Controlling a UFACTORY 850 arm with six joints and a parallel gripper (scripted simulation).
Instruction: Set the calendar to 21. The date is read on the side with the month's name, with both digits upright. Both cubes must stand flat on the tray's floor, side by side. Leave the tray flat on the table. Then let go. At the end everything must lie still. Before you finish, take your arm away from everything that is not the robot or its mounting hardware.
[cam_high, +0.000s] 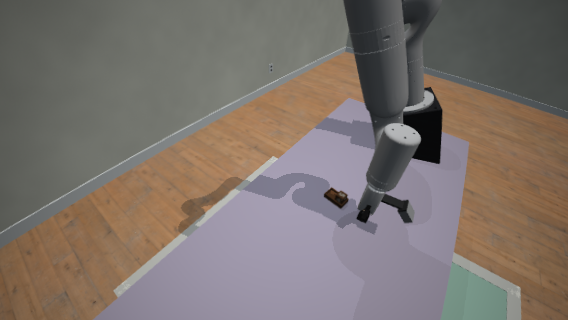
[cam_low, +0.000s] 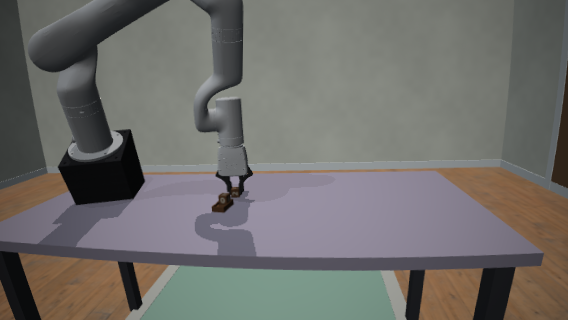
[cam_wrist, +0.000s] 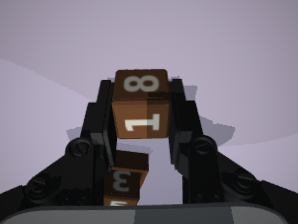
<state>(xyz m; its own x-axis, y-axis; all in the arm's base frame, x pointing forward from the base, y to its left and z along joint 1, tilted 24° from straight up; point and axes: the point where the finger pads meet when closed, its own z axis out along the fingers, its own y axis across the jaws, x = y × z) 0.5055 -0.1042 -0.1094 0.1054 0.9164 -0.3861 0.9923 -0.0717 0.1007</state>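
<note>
Right now my hand is 10 mm above the brown cube. From my hand the other things lie so: digit cube: 80 mm to the right, 30 mm behind, 10 mm below; then brown tray: 100 mm to the right, 40 mm behind, 20 mm below.
</note>
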